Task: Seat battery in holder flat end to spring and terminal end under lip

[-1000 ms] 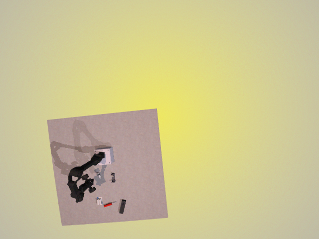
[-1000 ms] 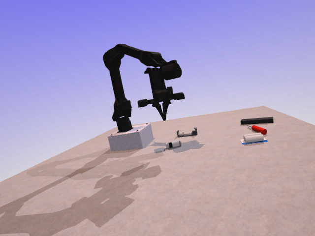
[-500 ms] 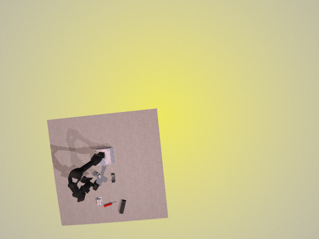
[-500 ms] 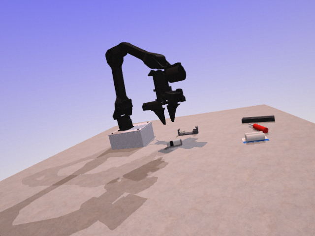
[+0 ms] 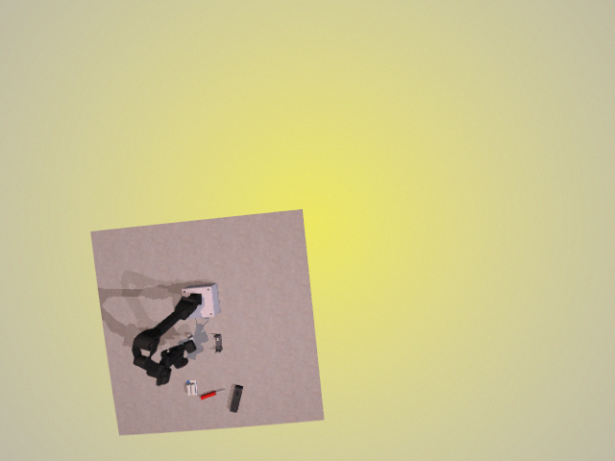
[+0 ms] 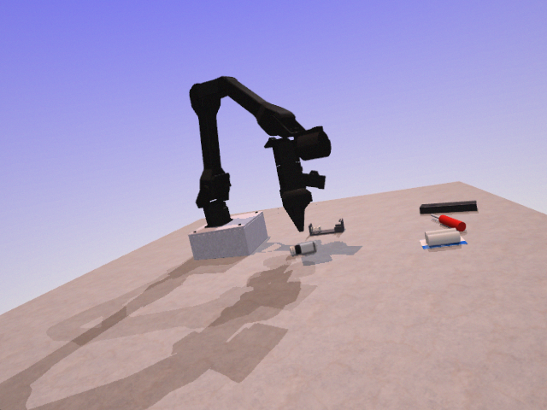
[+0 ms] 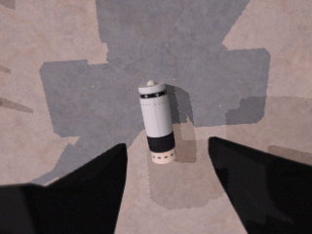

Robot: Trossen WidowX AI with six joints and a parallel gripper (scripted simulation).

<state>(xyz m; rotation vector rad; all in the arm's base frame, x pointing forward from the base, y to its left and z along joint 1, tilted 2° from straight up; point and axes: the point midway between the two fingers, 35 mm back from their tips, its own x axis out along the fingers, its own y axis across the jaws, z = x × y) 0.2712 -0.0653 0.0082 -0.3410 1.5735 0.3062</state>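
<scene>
Now: gripper tip 50 mm above the battery. Round my gripper tip: black bar (360 mm ahead, 280 mm to the left, 40 mm below); then blue-edged card (310 mm ahead, 50 mm below); then red-handled screwdriver (330 mm ahead, 140 mm to the left, 50 mm below).
</scene>
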